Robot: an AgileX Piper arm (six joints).
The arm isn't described. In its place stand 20 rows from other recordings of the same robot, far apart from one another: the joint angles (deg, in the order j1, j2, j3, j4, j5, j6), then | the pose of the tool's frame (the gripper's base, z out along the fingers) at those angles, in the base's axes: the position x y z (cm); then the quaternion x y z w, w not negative.
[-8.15 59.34 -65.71 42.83 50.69 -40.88] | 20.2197 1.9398 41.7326 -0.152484 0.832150 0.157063 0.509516
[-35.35 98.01 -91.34 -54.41 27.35 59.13] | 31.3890 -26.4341 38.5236 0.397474 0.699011 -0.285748 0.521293
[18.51 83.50 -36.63 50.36 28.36 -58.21] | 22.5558 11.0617 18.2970 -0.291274 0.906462 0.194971 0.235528
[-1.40 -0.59 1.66 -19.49 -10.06 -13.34] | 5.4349 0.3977 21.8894 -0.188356 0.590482 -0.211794 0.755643
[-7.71 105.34 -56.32 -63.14 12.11 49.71] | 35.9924 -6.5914 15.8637 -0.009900 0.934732 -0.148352 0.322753
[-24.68 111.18 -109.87 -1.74 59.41 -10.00] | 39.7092 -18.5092 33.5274 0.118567 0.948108 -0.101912 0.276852
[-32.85 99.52 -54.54 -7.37 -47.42 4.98] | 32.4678 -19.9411 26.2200 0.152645 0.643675 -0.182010 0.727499
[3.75 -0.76 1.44 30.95 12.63 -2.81] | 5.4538 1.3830 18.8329 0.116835 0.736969 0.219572 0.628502
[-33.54 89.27 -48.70 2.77 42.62 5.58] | 22.7039 -14.6929 18.8862 0.348006 0.931661 -0.007266 0.104147
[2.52 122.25 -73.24 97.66 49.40 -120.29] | 42.4525 8.7227 14.8286 -0.335237 0.759810 0.304468 0.466480
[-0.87 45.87 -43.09 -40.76 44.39 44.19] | 14.6992 -4.3799 33.8584 0.209432 0.840866 -0.160476 0.472579
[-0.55 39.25 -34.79 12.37 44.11 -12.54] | 12.2315 1.2395 29.4657 -0.054118 0.913036 0.054097 0.400637
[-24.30 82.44 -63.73 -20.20 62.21 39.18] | 23.7599 -13.7780 28.6483 0.461167 0.863643 -0.146989 0.140851
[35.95 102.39 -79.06 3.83 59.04 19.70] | 29.0957 21.7444 24.3900 -0.126602 0.985379 0.078160 0.083018
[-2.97 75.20 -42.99 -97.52 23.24 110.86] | 27.2540 -4.9786 27.6718 0.219624 0.799315 -0.121614 0.545958
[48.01 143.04 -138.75 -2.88 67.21 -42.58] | 36.1458 39.5280 20.3665 -0.699015 0.685082 -0.014996 0.204487
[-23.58 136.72 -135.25 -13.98 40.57 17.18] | 50.1579 -23.4526 27.2786 0.264913 0.849364 -0.136591 0.435598
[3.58 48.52 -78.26 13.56 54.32 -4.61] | 11.8661 2.4789 49.2285 -0.056969 0.809347 0.112903 0.573555
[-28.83 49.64 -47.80 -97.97 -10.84 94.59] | 17.0309 -7.4398 40.1504 0.086552 0.691728 -0.136305 0.703876
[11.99 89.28 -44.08 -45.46 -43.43 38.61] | 30.3330 11.0004 25.1650 -0.229570 0.705370 0.267057 0.615168
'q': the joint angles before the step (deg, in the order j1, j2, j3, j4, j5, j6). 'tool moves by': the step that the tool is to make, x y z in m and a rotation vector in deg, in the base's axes. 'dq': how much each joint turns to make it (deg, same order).
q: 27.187, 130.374, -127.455, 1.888, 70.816, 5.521
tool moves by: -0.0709, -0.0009, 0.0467, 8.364, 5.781, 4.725
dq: 2.016, -16.088, 17.464, 11.024, 0.090, -2.619
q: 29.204, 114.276, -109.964, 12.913, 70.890, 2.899
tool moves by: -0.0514, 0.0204, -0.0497, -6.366, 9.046, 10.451
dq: 6.018, -2.859, 14.842, 0.575, 0.081, -4.733
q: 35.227, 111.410, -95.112, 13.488, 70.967, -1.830
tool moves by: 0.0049, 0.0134, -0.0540, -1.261, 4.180, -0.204
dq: 0.849, 5.994, 2.803, 1.860, -4.674, -0.591
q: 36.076, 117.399, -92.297, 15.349, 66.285, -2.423
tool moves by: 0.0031, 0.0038, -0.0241, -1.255, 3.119, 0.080
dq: -0.003, 3.498, -0.235, 0.894, 0.100, -0.402
